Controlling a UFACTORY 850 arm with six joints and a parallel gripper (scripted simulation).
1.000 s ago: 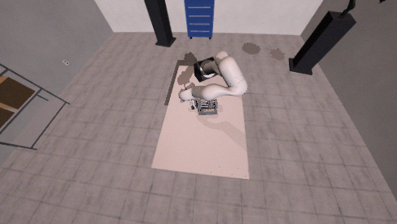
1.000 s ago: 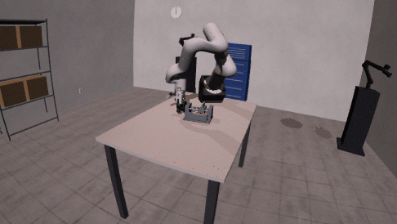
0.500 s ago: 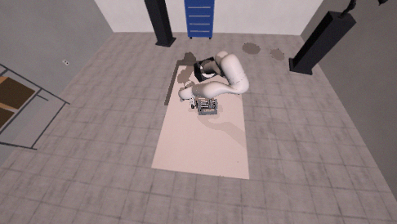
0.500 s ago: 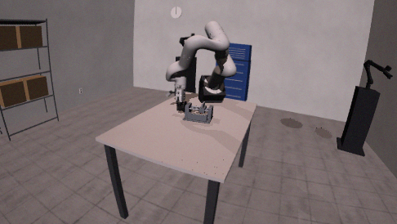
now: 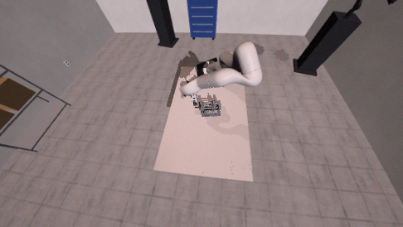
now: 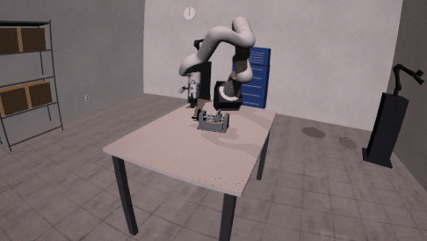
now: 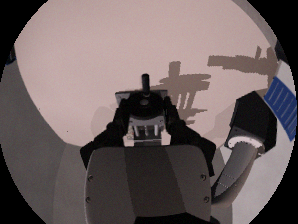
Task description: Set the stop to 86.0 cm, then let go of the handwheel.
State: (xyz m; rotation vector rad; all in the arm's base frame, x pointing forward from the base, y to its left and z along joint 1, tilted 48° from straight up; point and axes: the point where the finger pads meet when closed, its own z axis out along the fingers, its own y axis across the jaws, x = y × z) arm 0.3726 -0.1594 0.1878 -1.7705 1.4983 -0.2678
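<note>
Now: the thin dark lever 1 cm to the left of my hand and 10 cm below it.
</note>
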